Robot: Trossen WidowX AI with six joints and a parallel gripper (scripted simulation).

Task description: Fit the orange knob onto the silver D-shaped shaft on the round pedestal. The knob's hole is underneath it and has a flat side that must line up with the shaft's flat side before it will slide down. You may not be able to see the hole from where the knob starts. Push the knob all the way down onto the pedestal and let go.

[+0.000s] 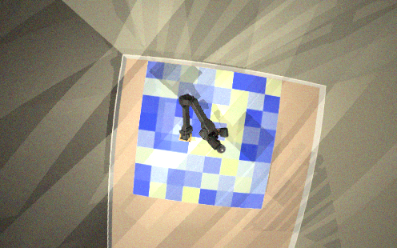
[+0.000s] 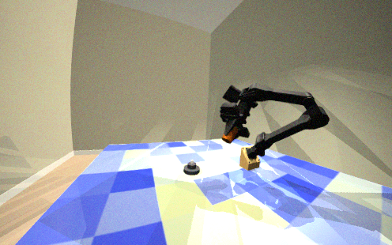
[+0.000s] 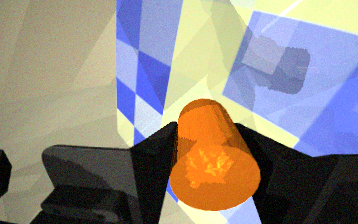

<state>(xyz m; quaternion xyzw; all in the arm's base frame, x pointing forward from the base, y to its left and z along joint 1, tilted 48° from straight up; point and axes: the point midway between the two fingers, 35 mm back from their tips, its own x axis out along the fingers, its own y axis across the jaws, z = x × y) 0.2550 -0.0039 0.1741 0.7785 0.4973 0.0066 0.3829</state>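
The orange knob is 3 cm above my gripper tip, 2 cm behind it and 1 cm to the right of it. Also, from my gripper tip: round dark pedestal 18 cm below, 16 cm to the right, 9 cm ahead.
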